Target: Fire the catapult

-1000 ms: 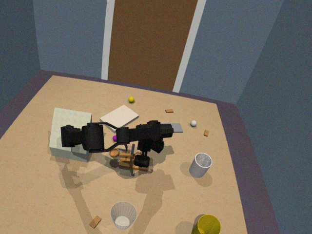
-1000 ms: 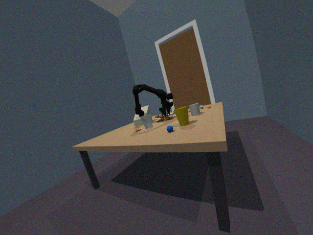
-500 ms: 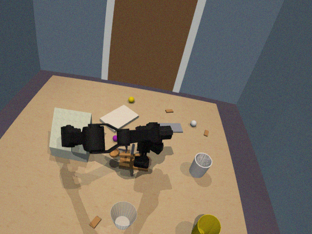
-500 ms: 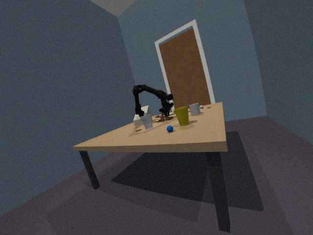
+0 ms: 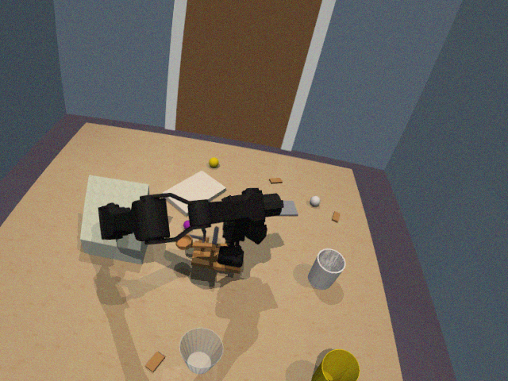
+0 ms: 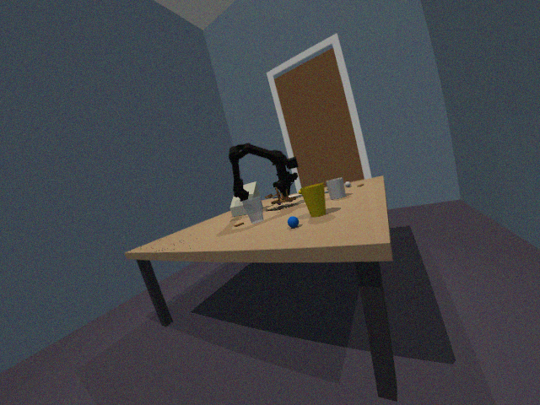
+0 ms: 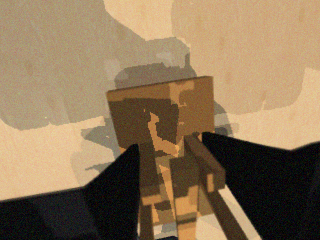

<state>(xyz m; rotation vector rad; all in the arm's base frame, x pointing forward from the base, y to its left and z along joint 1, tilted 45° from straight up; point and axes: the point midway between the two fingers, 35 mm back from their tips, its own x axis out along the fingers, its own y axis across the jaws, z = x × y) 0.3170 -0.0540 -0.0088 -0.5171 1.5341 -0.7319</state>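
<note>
My gripper tip is now 12 cm past the purple ball, 14 cm to the right of it and 5 cm above it. The rest, counted from my gripper tip: wooden catapult: 6 cm behind, 3 cm to the left, 2 cm above; white mug: 30 cm ahead, 3 cm to the right, 3 cm below; see-through cup: 7 cm behind, 31 cm to the right, 3 cm below.
</note>
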